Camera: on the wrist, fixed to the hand. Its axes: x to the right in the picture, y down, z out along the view.
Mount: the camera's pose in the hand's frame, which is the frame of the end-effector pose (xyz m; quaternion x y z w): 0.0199 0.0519 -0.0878 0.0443 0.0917 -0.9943 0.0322
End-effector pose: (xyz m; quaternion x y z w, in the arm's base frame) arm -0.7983 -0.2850 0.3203 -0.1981 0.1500 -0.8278 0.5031
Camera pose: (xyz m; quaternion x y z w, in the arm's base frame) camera -0.8085 -0.3217 0.2236 0.0573 0.1827 0.5517 0.8118
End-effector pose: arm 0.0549 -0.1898 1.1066 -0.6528 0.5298 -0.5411 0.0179
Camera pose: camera -0.0466 -0.1784 1.1256 0.4974 0.6544 0.1186 0.5571
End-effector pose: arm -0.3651 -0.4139 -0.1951 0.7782 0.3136 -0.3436 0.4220
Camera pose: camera -0.2897 -0.3566 -0.1523 0.2365 -0.8073 0.3732 0.3913
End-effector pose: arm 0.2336 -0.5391 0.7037 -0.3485 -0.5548 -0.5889 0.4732
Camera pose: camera 0.2865 -0.6255 0.7267 -0.6154 0.3471 0.4968 0.5040
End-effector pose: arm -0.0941 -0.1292 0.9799 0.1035 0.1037 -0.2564 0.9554
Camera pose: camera -0.0634 -0.0725 0.8984 0.0339 -0.1825 0.9533 0.2383
